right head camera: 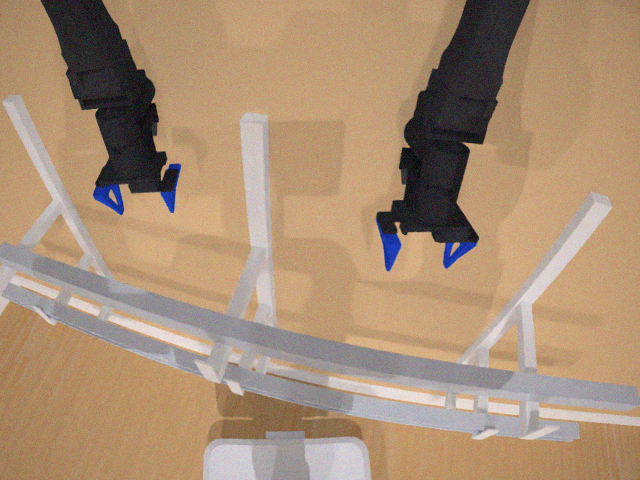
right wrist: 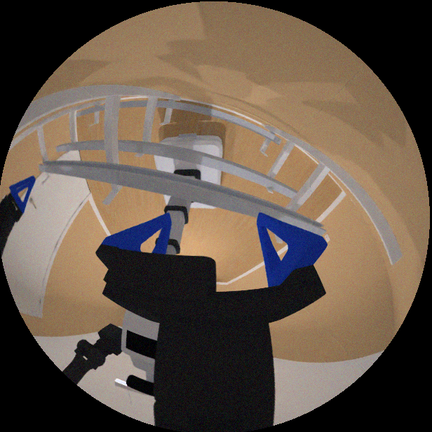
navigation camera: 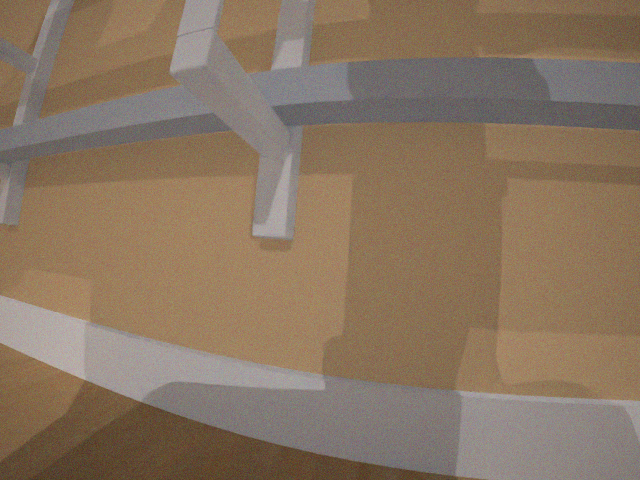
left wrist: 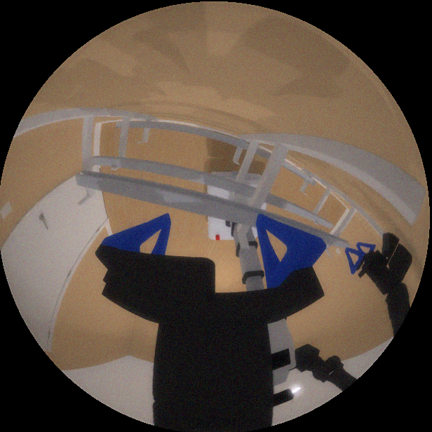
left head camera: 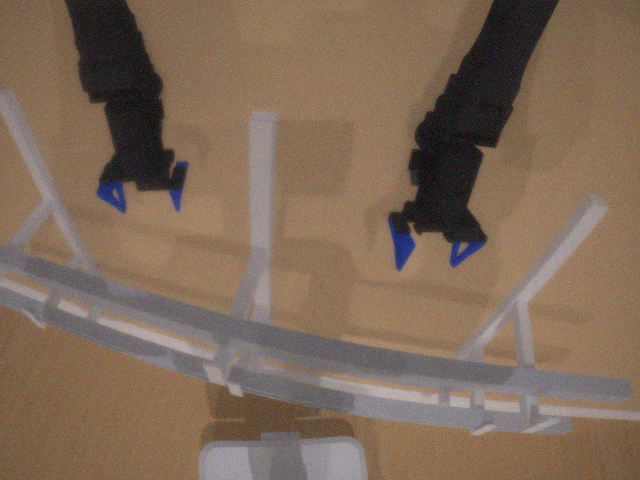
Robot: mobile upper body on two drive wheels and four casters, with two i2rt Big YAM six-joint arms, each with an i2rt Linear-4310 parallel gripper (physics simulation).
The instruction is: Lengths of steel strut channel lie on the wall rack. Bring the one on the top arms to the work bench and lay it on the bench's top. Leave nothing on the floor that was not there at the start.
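Places are measured from the left arm's base along level axes (x ahead, y left, z up), in centimetres.
Pixels of known places: left gripper, between the fingertips: [right head camera: 147, 211] [left head camera: 151, 210]; right gripper, between the fingertips: [right head camera: 417, 267] [left head camera: 425, 266].
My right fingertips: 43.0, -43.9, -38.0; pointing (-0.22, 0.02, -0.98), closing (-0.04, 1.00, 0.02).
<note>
Ahead of a thing's pixels: the offset from my right fingertips to its middle, as dx, dy, dz. "spot": to the spot under its first point.
The grey strut channel on the top arms [left head camera: 361, 353] [right head camera: 336, 348] [left wrist: 150, 192] [right wrist: 150, 182] lies across the white wall rack {spot: +19.3, +24.9, +3.3} [left head camera: 262, 165] [right head camera: 254, 165]. My left gripper [left head camera: 150, 209] [right head camera: 146, 211] [left wrist: 213, 218] is open and empty. In the head views it appears above the channel's left part, between two uprights. My right gripper [left head camera: 426, 266] [right head camera: 417, 268] [right wrist: 213, 217] is open and empty. In the head views it appears above the channel's right part. Neither gripper touches the channel. The work bench cannot be made out.
Another strut channel {spot: -12.1, -0.8, -38.9} [left head camera: 382, 408] [right head camera: 382, 410] lies lower on the rack. The navigation camera shows a low channel [navigation camera: 439, 77] and white baseboard [navigation camera: 258, 403]. My white base [left head camera: 222, 459] [right head camera: 227, 459] stands before the rack. A white panel [left wrist: 45, 260] [right wrist: 55, 215] with a handle is at the left.
</note>
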